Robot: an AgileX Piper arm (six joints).
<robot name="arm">
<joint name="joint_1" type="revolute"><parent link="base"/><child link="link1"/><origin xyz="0.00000 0.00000 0.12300"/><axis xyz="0 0 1"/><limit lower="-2.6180" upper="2.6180"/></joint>
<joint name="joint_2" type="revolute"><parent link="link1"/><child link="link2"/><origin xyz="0.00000 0.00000 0.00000"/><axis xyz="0 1 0"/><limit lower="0.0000" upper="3.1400"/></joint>
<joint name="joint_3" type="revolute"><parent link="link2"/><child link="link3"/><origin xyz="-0.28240 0.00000 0.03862"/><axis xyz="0 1 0"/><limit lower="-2.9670" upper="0.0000"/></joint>
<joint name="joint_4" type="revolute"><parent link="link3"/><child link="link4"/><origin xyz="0.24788 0.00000 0.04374"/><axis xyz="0.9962 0 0.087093"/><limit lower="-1.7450" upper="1.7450"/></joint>
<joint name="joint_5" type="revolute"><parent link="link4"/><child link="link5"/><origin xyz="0.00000 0.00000 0.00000"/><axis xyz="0 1 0"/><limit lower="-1.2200" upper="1.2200"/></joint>
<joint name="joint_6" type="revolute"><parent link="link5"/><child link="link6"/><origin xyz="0.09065 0.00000 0.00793"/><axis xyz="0.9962 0 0.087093"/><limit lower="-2.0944" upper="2.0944"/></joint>
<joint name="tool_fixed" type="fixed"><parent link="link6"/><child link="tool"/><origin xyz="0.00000 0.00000 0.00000" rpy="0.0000 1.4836 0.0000"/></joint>
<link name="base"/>
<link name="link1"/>
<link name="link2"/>
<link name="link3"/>
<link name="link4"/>
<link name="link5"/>
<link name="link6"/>
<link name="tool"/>
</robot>
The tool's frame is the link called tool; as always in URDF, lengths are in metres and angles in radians.
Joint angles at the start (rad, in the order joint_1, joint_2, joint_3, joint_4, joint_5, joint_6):
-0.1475 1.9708 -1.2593 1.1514 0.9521 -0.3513
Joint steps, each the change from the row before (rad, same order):
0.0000 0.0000 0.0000 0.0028 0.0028 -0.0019
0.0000 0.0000 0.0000 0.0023 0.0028 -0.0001
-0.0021 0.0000 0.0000 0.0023 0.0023 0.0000
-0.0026 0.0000 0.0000 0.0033 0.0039 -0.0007
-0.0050 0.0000 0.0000 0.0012 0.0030 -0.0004
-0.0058 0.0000 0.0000 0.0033 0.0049 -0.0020
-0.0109 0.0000 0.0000 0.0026 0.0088 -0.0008
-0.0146 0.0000 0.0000 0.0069 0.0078 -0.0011
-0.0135 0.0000 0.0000 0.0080 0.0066 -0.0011
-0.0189 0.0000 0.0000 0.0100 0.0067 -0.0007
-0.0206 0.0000 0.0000 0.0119 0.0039 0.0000
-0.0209 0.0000 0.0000 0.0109 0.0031 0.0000
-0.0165 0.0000 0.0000 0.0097 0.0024 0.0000
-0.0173 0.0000 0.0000 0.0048 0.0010 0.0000
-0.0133 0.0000 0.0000 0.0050 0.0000 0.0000
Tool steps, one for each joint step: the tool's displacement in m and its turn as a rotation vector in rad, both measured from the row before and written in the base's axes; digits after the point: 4 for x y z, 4 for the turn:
-0.0001 0.0002 0.0002 0.0032 -0.0008 0.0016
-0.0001 0.0002 0.0002 0.0035 0.0006 0.0008
0.0000 -0.0006 0.0002 0.0032 0.0005 -0.0017
-0.0001 -0.0007 0.0003 0.0047 0.0003 -0.0012
-0.0001 -0.0018 0.0001 0.0026 0.0005 -0.0032
-0.0001 -0.0019 0.0003 0.0048 -0.0003 -0.0029
-0.0004 -0.0037 0.0004 0.0070 0.0017 -0.0054
-0.0002 -0.0051 0.0006 0.0098 0.0004 -0.0122
-0.0001 -0.0047 0.0006 0.0099 -0.0003 -0.0126
-0.0002 -0.0068 0.0008 0.0117 -0.0005 -0.0193
-0.0001 -0.0076 0.0008 0.0118 -0.0013 -0.0246
-0.0002 -0.0078 0.0007 0.0105 -0.0016 -0.0249
-0.0002 -0.0062 0.0006 0.0091 -0.0017 -0.0203
-0.0005 -0.0066 0.0003 0.0044 -0.0009 -0.0193
-0.0004 -0.0051 0.0003 0.0039 -0.0012 -0.0162

